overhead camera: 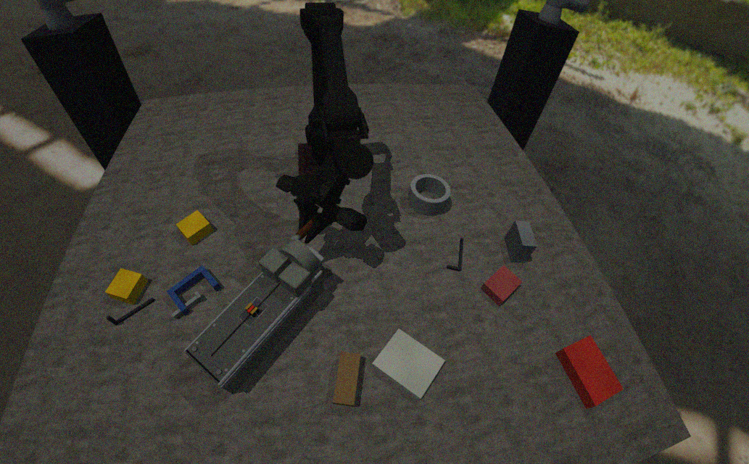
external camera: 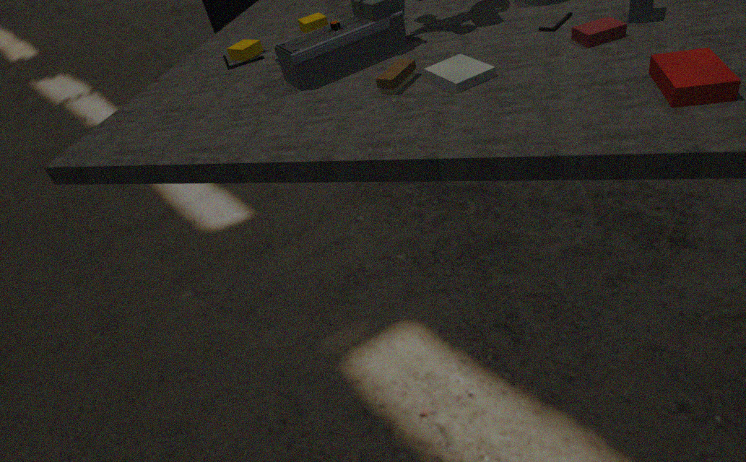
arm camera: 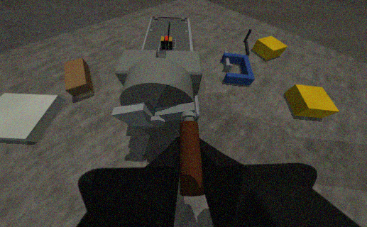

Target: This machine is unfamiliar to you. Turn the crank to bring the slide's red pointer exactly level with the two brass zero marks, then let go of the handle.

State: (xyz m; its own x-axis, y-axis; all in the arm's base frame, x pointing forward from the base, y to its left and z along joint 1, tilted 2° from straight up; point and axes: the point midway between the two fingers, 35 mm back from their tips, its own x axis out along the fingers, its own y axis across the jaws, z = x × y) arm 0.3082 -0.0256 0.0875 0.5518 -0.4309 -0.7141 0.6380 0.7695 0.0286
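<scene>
The brown crank handle lies 20 mm above my gripper tip, 10 mm to the left of it and 10 mm behind it. Round my gripper tip: white plate: 240 mm ahead, 180 mm to the left, 60 mm below; red pointer: 150 mm ahead, 90 mm to the right, 10 mm above; brown block: 260 mm ahead, 70 mm to the left, 60 mm below.
</scene>
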